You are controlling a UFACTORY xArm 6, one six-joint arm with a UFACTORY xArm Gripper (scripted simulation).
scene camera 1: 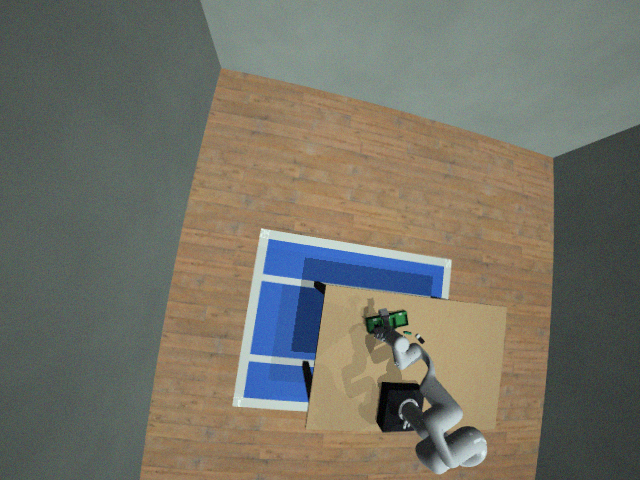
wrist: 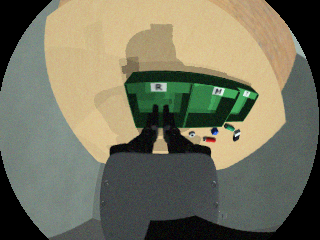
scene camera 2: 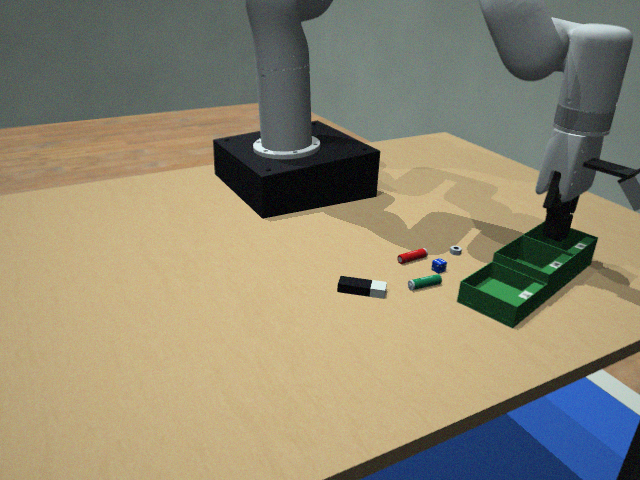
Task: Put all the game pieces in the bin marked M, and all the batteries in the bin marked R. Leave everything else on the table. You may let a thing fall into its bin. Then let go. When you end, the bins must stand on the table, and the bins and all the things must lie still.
In view: my gripper [scene camera 2: 554,237] and a three joined green bins [scene camera 2: 519,279].
The three joined green bins shows as well in the wrist view [wrist: 174,88]. My gripper shows as well in the wrist view [wrist: 160,111].
